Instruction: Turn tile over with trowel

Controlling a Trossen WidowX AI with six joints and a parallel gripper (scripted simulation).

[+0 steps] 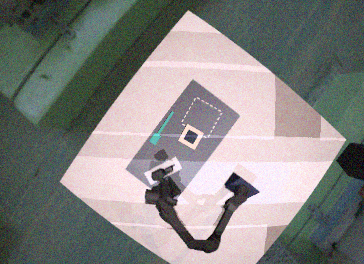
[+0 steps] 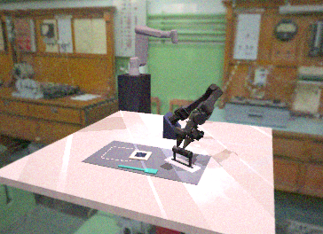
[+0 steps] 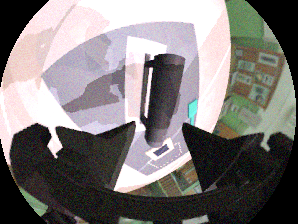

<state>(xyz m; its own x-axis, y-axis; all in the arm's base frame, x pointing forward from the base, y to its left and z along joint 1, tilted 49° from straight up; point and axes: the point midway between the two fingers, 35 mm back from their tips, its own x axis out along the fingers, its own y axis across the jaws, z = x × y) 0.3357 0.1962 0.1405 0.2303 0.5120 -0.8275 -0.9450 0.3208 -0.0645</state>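
Now: the small trowel 5 cm below my gripper tip. From my gripper tip the other things lie so: tile: 23 cm to the right, 8 cm below, 3 cm ahead; teal trowel: 18 cm ahead, 13 cm to the right, 8 cm below; grey mat: 17 cm to the right, 10 cm below, 4 cm ahead.
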